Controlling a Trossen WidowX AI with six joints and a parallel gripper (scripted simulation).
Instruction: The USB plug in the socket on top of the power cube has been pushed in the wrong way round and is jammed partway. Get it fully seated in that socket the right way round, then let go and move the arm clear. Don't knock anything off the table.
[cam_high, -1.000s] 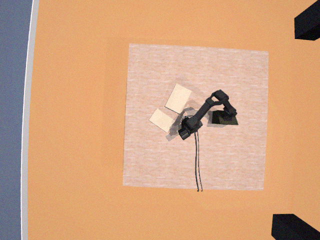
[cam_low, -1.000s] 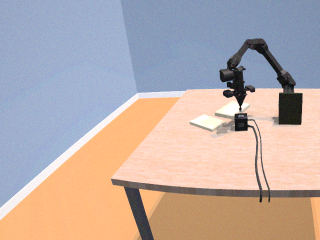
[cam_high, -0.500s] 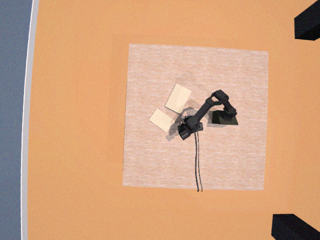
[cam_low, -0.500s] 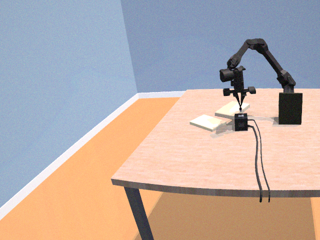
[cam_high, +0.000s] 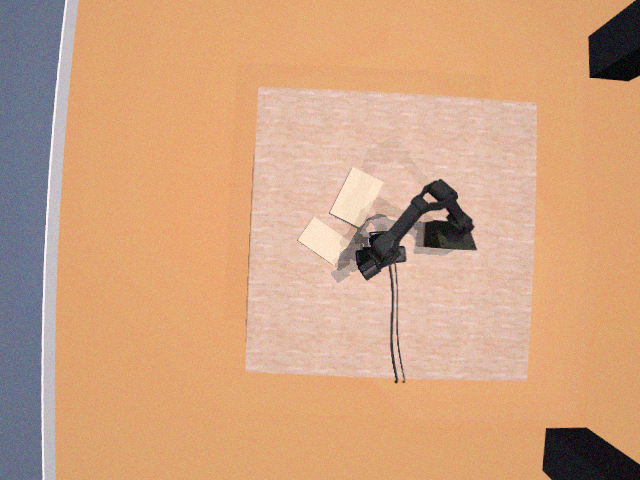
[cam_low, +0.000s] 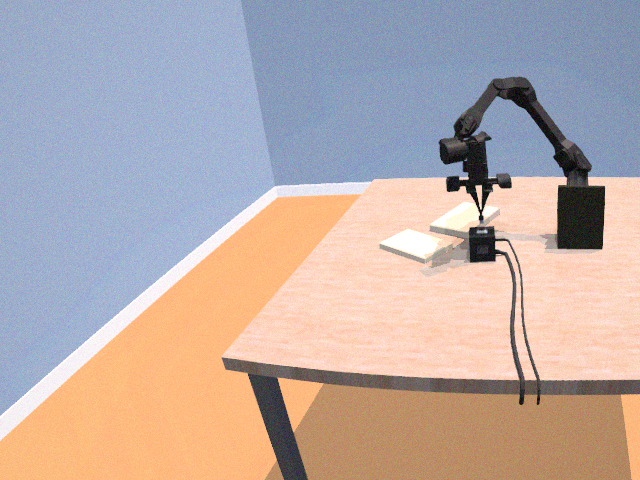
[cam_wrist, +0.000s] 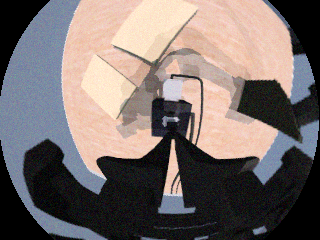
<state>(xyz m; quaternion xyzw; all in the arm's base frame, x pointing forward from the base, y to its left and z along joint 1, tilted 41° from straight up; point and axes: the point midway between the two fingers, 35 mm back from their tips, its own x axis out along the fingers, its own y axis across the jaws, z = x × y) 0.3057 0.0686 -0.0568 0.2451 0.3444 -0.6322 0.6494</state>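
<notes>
Now: gripper tip 20 mm above the USB plug.
</notes>
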